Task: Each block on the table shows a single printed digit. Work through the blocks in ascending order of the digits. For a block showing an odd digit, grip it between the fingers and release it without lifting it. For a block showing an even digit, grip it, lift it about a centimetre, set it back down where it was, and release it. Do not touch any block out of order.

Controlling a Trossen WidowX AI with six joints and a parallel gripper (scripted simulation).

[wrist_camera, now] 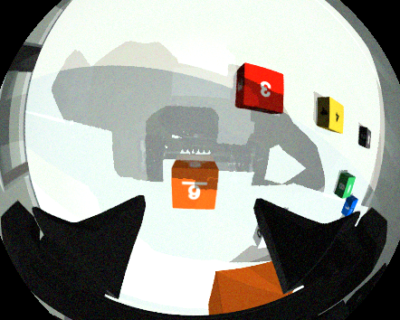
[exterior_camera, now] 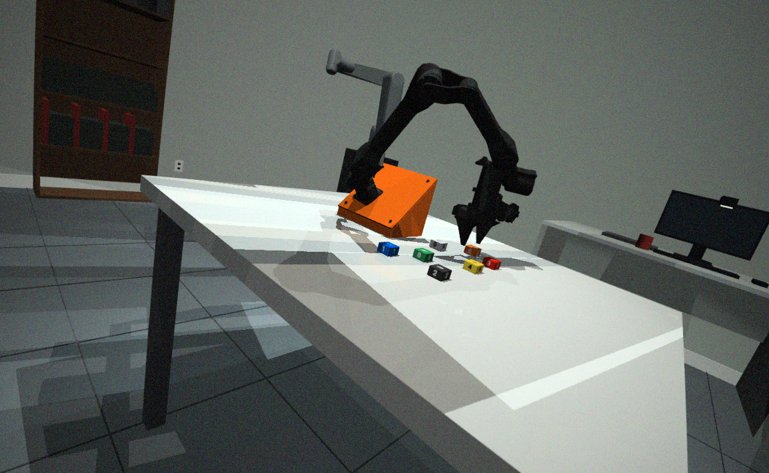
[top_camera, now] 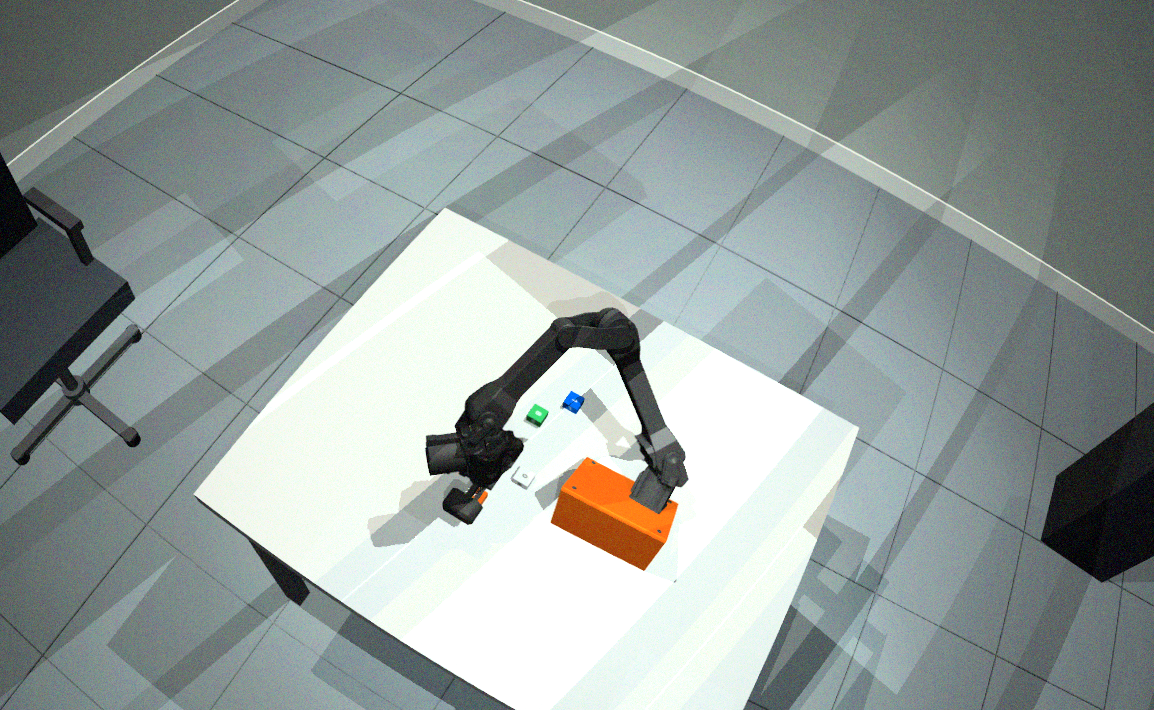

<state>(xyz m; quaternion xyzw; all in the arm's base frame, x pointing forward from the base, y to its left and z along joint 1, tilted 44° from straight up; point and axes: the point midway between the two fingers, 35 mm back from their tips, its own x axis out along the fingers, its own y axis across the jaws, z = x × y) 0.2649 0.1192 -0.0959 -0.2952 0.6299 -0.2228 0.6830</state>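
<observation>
Right now the orange block is 1 cm ahead of my gripper tip, 1 cm to the left of it and 1 cm below it. The rest, counted from my gripper tip: red block marked 3: 9 cm ahead, 3 cm to the right, 1 cm below; white block marked 0: 4 cm behind, 8 cm to the right, 1 cm below; yellow block: 9 cm ahead, 13 cm to the right, 1 cm below.
</observation>
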